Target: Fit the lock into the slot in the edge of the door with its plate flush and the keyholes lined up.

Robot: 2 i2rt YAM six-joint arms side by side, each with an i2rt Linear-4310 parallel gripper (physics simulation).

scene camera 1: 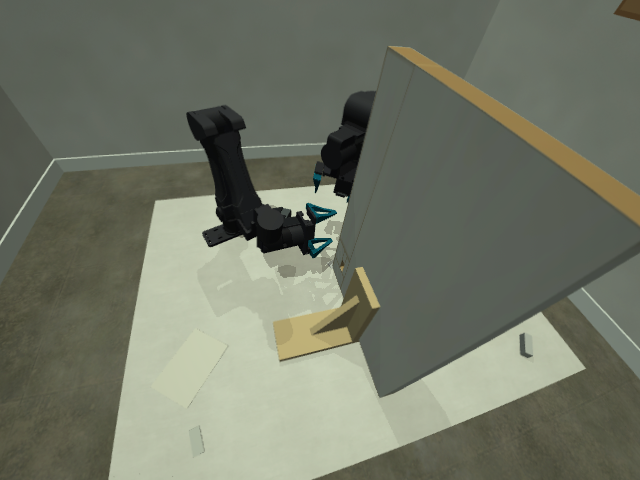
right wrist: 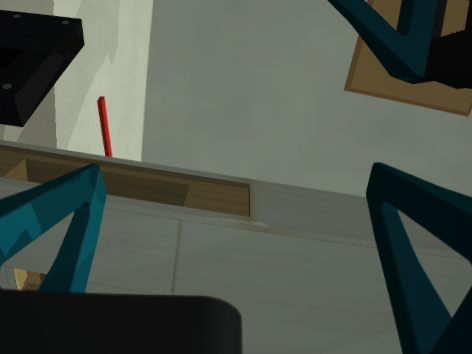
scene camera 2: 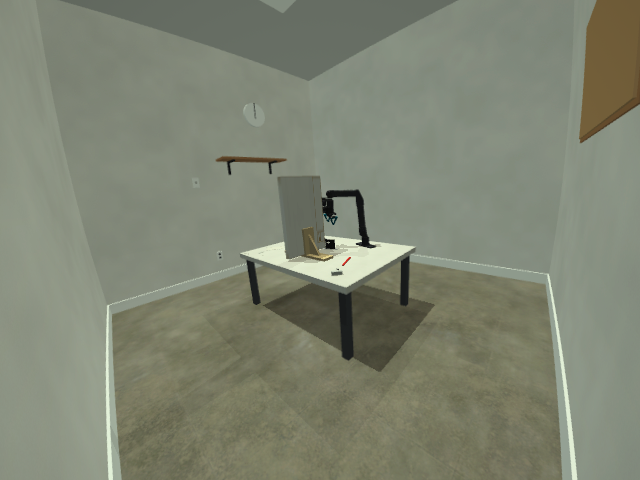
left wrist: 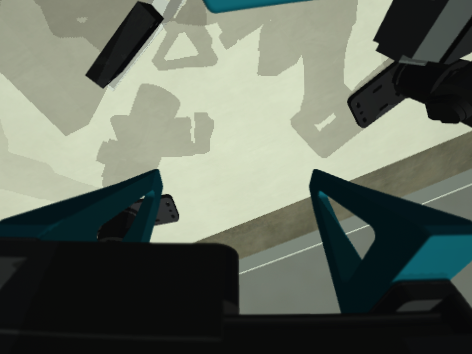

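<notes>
The grey door [scene camera 1: 465, 222] [scene camera 2: 298, 217] stands upright. Its edge slot [right wrist: 215, 197] shows as a wood-lined opening in the right wrist view, and a small keyhole opening [scene camera 1: 342, 265] shows in its face. The lock [scene camera 2: 329, 243] [left wrist: 125, 45] [right wrist: 40, 60] looks like a black box near the door, with a pale plate edge in the left wrist view; the door hides it in scene camera 1. My left gripper [scene camera 1: 332, 190] [scene camera 2: 330, 222] [left wrist: 235, 177] is open and empty, high above the table. My right gripper [scene camera 1: 333, 226] [right wrist: 235, 178] is open and empty, facing the door's edge.
A wooden stand [scene camera 1: 310, 338] [scene camera 2: 319, 256] braces the door. On the table [scene camera 2: 377, 260] lie a red stick [scene camera 2: 346, 261] [right wrist: 104, 125] and a small grey block [scene camera 2: 337, 272]. A cream sheet [scene camera 1: 191, 366], a pale block [scene camera 1: 196, 440] and a dark block [scene camera 1: 526, 345] show in scene camera 1.
</notes>
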